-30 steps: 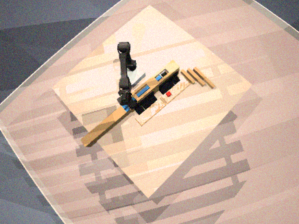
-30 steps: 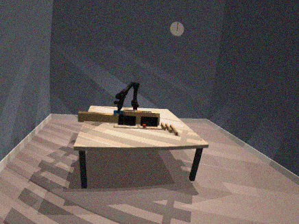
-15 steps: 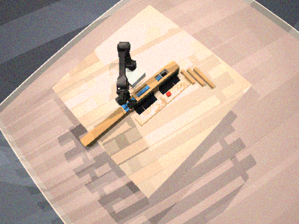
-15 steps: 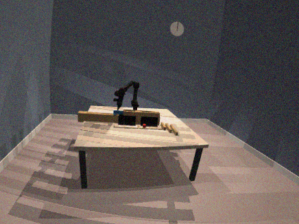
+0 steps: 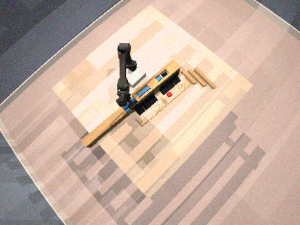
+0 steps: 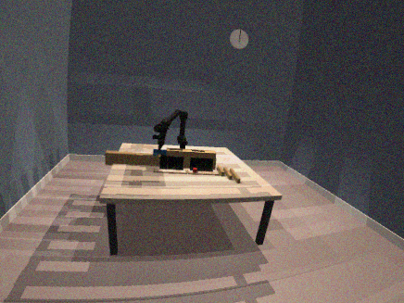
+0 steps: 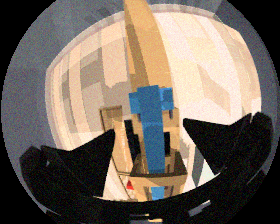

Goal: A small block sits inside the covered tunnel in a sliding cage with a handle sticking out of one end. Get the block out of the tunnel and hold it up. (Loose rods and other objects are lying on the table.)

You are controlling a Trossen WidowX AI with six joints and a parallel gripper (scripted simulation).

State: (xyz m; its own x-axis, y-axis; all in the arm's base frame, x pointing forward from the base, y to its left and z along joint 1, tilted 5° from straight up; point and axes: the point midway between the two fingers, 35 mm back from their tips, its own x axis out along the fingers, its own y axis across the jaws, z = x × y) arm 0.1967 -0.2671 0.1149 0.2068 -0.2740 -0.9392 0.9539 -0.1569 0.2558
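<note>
Now: the wooden tunnel 3 cm ahead of my gripper tip, 5 cm to the left of it and 7 cm below it. The rest, counted from my gripper tip: small red block: 18 cm ahead, 30 cm to the left, 12 cm below.
</note>
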